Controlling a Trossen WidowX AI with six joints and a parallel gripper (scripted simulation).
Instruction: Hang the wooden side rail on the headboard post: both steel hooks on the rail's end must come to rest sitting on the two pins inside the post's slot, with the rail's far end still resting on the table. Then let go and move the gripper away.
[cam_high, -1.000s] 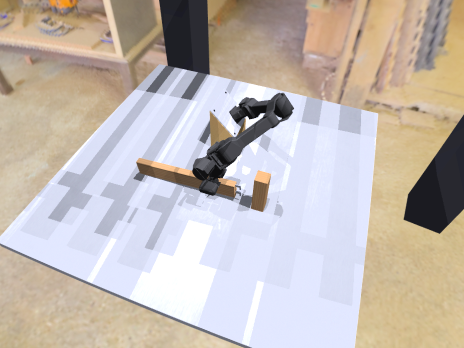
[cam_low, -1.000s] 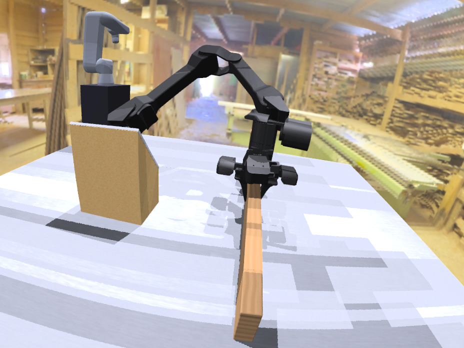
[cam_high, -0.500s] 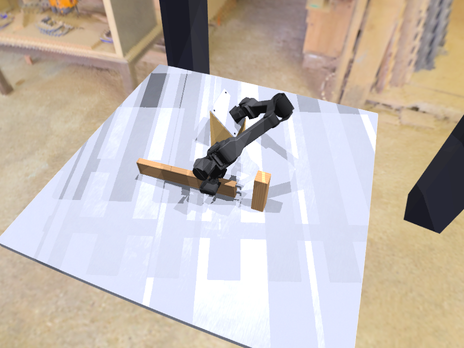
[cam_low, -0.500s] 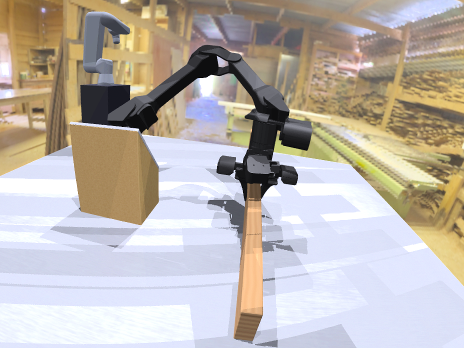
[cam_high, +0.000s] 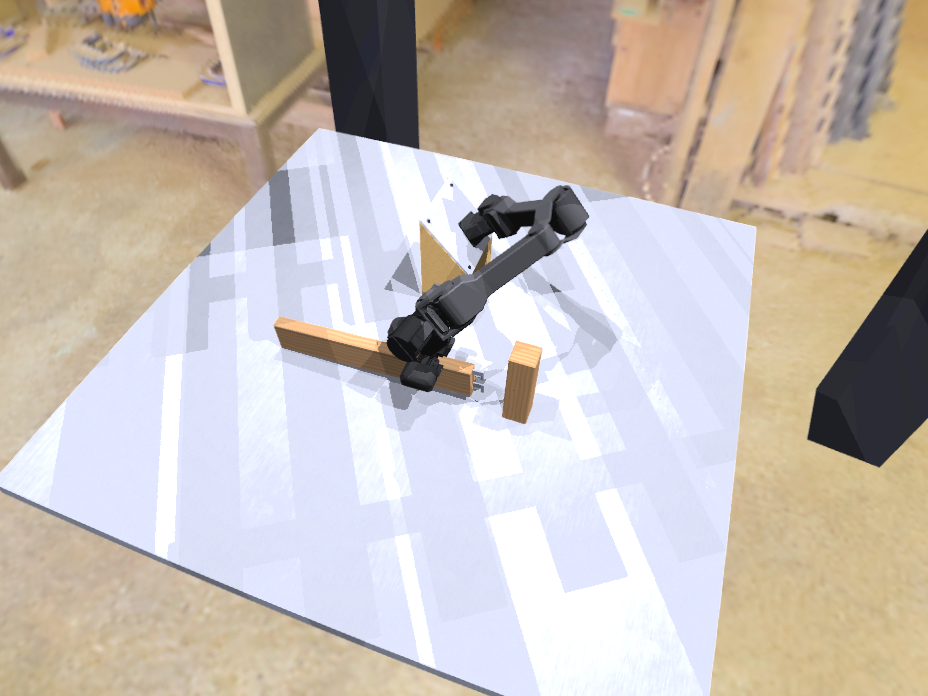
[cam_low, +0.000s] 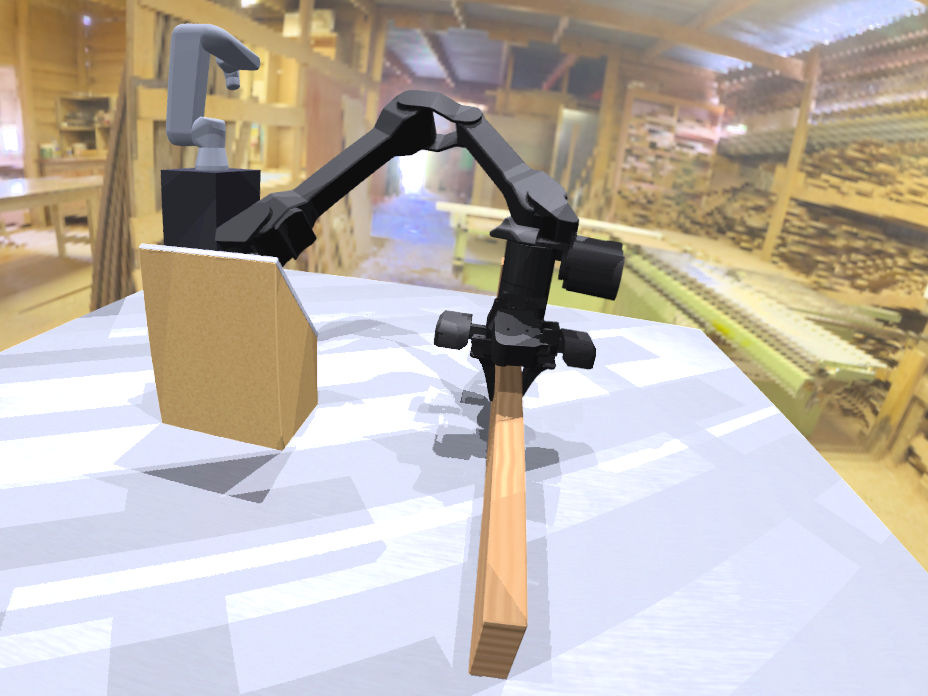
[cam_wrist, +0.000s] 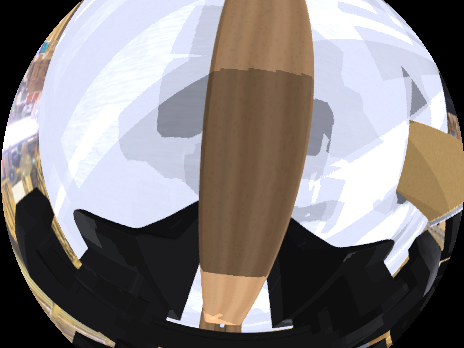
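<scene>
The headboard post is 20 mm behind my gripper tip, 170 mm to the left of it and 40 mm above it.
</scene>
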